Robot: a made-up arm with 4 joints.
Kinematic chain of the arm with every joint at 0, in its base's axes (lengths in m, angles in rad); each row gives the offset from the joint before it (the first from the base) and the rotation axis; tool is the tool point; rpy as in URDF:
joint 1: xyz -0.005 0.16 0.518 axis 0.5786 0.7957 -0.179
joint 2: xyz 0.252 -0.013 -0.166 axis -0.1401 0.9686 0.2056
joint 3: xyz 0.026 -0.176 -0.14 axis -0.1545 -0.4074 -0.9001
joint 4: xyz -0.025 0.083 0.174 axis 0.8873 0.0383 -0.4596
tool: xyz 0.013 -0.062 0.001 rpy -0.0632 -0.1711 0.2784
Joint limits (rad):
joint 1: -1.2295..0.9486
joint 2: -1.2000..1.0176
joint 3: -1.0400..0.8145
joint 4: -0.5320..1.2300
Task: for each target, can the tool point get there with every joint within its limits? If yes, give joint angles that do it. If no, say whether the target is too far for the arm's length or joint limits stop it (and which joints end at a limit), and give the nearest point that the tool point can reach.
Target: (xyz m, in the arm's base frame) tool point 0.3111 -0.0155 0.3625
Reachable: yes | joints 0.0070 0.5114 -0.5011 0.1784
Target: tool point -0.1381 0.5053 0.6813
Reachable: no: joint limits stop it (at a limit: joint 1, joint 3, joint 4) | nearest point 0.2177 0.1443 0.7321 | short by 0.509 m
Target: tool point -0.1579 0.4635 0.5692
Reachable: no: joint limits stop it (at a limit: joint 1, joint 2, joint 3, joint 4) | nearest point -0.0099 0.1642 0.2331 | short by 0.474 m
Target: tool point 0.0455 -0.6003 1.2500
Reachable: no: too far | nearest point 0.2255 0.0602 0.7575 | short by 0.843 m
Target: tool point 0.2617 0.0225 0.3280
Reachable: yes | joints 0.1595 0.8334 0.3713 0.1258
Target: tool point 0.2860 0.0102 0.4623
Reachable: yes | joints -0.3748 0.3941 0.1347 0.9080
